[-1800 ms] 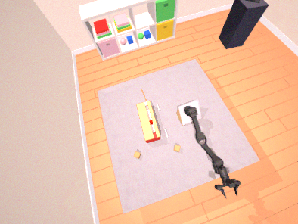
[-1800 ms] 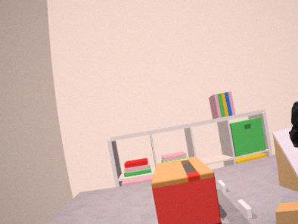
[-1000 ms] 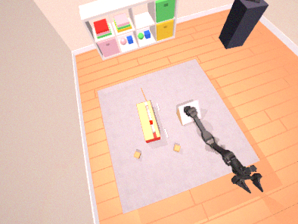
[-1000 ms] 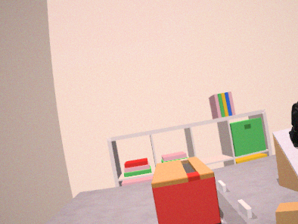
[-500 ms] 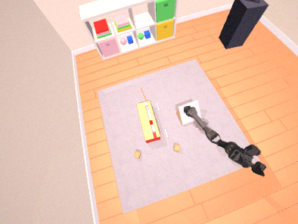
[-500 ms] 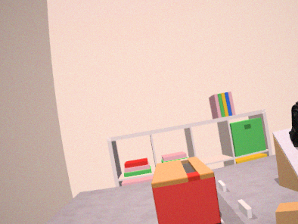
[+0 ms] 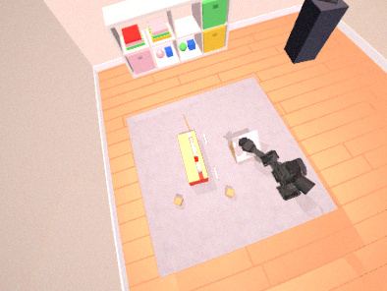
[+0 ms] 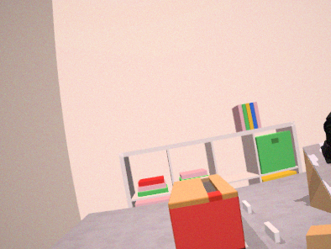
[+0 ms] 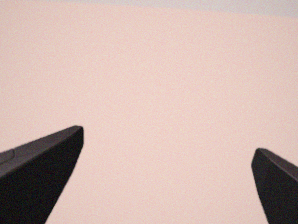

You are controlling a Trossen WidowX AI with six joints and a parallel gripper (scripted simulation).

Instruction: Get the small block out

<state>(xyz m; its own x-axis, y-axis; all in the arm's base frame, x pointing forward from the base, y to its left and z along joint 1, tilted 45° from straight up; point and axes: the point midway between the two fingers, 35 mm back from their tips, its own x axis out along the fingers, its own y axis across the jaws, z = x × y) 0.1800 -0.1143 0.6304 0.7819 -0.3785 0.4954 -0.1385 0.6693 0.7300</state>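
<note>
My gripper tip is 650 mm above the box, 350 mm to the left of it and 230 mm short of it.
</note>
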